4 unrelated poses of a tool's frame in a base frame.
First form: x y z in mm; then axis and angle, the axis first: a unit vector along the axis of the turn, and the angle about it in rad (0 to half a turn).
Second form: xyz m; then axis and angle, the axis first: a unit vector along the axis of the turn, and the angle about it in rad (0 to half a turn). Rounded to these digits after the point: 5 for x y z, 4 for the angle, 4 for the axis.
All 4 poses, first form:
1: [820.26 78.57 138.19 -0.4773 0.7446 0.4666 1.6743]
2: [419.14 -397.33 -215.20 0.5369 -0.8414 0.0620 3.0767]
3: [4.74 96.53 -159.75 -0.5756 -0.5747 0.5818 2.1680]
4: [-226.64 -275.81 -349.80 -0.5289 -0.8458 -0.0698 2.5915]
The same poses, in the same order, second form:
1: [0.82026 0.07857 0.13819 -0.4773 0.7446 0.4666 1.6743]
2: [0.41914 -0.39733 -0.21520 0.5369 -0.8414 0.0620 3.0767]
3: [0.00474 0.09653 -0.15975 -0.5756 -0.5747 0.5818 2.1680]
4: [-0.22664 -0.27581 -0.34980 -0.5289 -0.8458 -0.0698 2.5915]
